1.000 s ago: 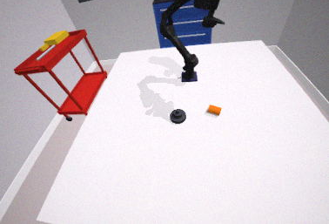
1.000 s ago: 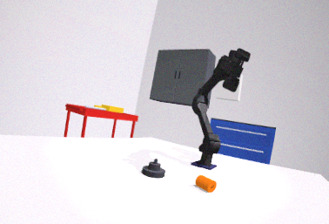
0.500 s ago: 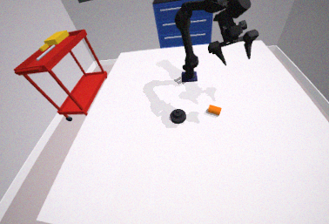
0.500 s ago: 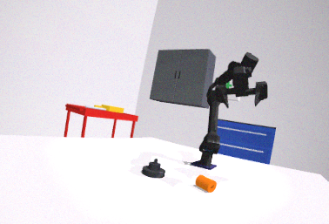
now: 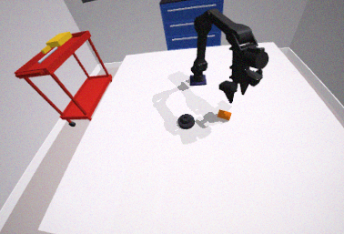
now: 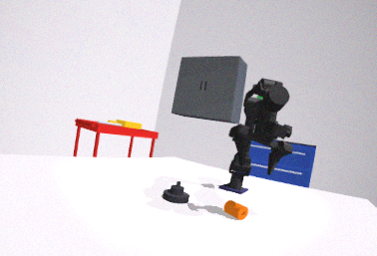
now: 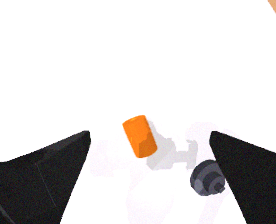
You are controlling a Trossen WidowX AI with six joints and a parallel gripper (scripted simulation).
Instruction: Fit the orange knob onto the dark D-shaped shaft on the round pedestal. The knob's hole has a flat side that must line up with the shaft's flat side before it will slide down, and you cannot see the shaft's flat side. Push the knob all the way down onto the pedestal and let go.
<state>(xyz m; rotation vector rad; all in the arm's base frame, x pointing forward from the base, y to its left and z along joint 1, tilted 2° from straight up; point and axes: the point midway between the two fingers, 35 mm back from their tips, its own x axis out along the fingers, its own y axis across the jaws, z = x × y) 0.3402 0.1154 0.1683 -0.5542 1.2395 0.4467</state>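
The orange knob lies 13 cm below my gripper tip, 4 cm to the right of it and 2 cm behind it. From my gripper tip the other things lie so: round dark pedestal 23 cm to the right, 12 cm below, 1 cm behind.
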